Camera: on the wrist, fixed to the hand. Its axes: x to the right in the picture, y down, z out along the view.
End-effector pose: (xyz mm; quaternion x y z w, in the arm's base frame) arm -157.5 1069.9 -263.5 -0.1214 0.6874 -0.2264 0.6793
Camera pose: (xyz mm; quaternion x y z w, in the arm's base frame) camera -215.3 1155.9 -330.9 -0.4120 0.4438 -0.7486 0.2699
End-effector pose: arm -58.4 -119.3 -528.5 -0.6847 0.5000 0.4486 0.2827
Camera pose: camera -125.1 -221.7 -510.2 -0.8268 -0.0025 -0.0350 0.5614
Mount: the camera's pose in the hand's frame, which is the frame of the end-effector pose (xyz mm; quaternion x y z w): 21.2 98.6 -71.5 0.1670 0.1135 -0.6768 0.7079
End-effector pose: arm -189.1 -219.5 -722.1 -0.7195 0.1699 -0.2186 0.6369
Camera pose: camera -205.8 -303.7 -811.1 -0.4932 -0.3309 -0.6959 0.4038
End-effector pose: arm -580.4 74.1 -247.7 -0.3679 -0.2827 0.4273 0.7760
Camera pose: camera -561.4 104.9 -365.9 0.0120 -0.2897 -0.2173 0.9321
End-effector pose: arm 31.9 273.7 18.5 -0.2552 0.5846 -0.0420 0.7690
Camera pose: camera -50.3 326.9 -57.0 -0.4431 0.3214 -0.6768 0.4922
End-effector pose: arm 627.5 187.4 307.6 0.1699 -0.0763 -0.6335 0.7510
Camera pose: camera 746.3 191.8 273.6 0.3692 0.0404 -0.9247 0.0832
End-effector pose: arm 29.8 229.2 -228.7 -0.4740 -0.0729 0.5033 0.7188
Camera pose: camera 17.1 206.9 -349.6 -0.2233 -0.2068 -0.1718 0.9369
